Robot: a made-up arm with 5 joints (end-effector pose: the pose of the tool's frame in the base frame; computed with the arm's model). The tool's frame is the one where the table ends.
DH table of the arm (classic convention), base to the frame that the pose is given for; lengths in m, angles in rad. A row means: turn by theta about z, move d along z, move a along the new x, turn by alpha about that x. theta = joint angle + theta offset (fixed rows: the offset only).
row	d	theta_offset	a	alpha
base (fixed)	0.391	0	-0.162	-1.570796
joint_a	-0.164	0	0.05	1.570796
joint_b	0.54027	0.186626	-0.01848	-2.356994
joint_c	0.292	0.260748	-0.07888	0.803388
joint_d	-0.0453	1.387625	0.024	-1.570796
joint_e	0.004	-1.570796	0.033	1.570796
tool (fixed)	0	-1.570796	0	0
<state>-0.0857 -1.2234 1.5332 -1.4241 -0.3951</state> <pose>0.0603 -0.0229 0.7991 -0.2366 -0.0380 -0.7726 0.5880</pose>
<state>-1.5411 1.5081 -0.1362 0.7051 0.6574</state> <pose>-0.4721 -0.3143 0.2702 -0.7979 -0.4029 0.2280 0.3861</pose>
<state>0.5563 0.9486 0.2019 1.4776 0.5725</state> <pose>-0.1505 -0.1893 0.8137 -0.3271 0.6837 0.5460 0.3570</pose>
Working (the frame after each row of the table, in the pose's form):
after base (fixed): -0.1620 0.0000 0.3910 -0.7071 0.0000 0.0000 0.7071
after joint_a: -0.1195 -0.1640 0.3646 0.0000 0.2746 0.0000 0.9616
after joint_b: 0.1591 -0.1808 0.8275 -0.6927 -0.3892 0.4116 0.4464
after joint_c: -0.1402 -0.1472 0.7996 -0.5698 -0.0058 0.5489 0.6116
after joint_d: -0.1250 -0.1958 0.7934 -0.2653 0.0833 -0.8803 0.3845
after joint_e: -0.1505 -0.1893 0.8137 -0.2522 -0.7147 -0.6386 0.1336

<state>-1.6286 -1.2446 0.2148 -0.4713 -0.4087</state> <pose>-0.5207 0.0246 0.5639 0.4588 -0.7205 -0.3810 0.3538</pose>
Working (the frame after each row of the table, in the pose's form):
after base (fixed): -0.1620 0.0000 0.3910 -0.7071 0.0000 0.0000 0.7071
after joint_a: -0.1649 -0.1640 0.4409 0.0000 -0.7272 0.0000 0.6864
after joint_b: -0.7037 -0.1479 0.4007 -0.4072 0.0800 -0.7126 0.5657
after joint_c: -0.5326 0.0270 0.5785 -0.0664 -0.0588 -0.5827 0.8078
after joint_d: -0.5091 0.0113 0.5357 -0.7550 0.1003 -0.1334 0.6341
after joint_e: -0.5207 0.0246 0.5639 -0.1851 -0.8339 -0.0192 0.5196

